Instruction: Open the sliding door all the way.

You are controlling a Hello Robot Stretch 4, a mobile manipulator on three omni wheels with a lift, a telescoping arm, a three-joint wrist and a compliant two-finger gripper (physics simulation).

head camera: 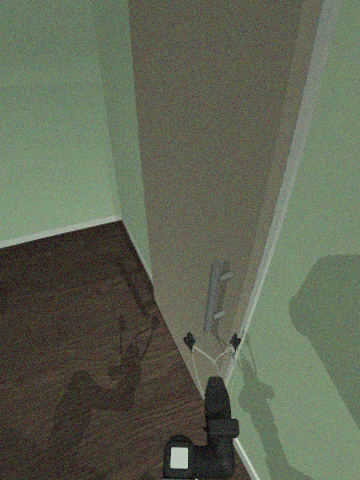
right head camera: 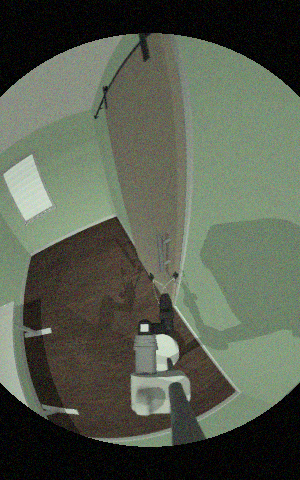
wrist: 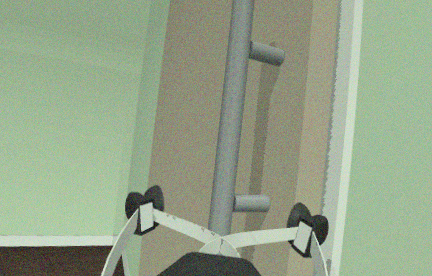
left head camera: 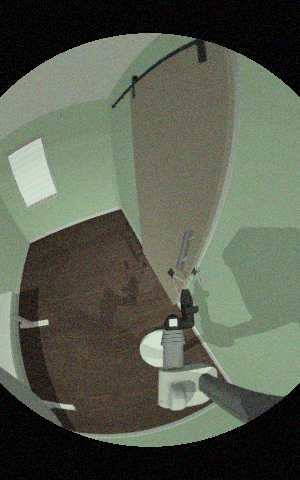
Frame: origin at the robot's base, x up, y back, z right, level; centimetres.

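Where they show: gripper, fingertip midpoint: (head camera: 211,333) (right head camera: 162,272) (wrist: 225,211) (left head camera: 181,268); robot's base at its link origin: (right head camera: 158,351) (left head camera: 160,347).
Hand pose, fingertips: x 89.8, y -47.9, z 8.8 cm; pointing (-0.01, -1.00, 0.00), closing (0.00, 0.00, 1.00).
Each offset is from my fingertips to the top centre of the thing. "spot": to the spot under its first point. Level surfaces: height alone.
The brown sliding door (head camera: 200,150) (left head camera: 180,140) (right head camera: 142,145) (wrist: 190,100) hangs from a dark overhead rail. Its grey vertical bar handle {spot: dx +12.5, dy -4.3, dz -0.6 cm} (head camera: 212,295) (left head camera: 185,247) (right head camera: 160,252) (wrist: 231,110) stands off the door on two short posts, near the door's right edge. My gripper (head camera: 212,342) (left head camera: 183,272) (right head camera: 164,276) (wrist: 225,211) is open, its two dark fingertips apart. In the head view the fingertips appear just below the handle's lower end. In the wrist view the handle runs up between and beyond them, nearer the middle. No contact with the handle shows.
A pale door trim (head camera: 295,165) (wrist: 345,140) runs along the door's right side, with green wall (head camera: 325,210) beyond it. The black rail {spot: dx +110.7, dy -36.5, dz -9.7 cm} (left head camera: 162,62) (right head camera: 120,67) crosses above the door. Dark wood floor {dx -92.6 cm} (head camera: 65,310) lies at the left, bounded by a white baseboard (head camera: 60,234).
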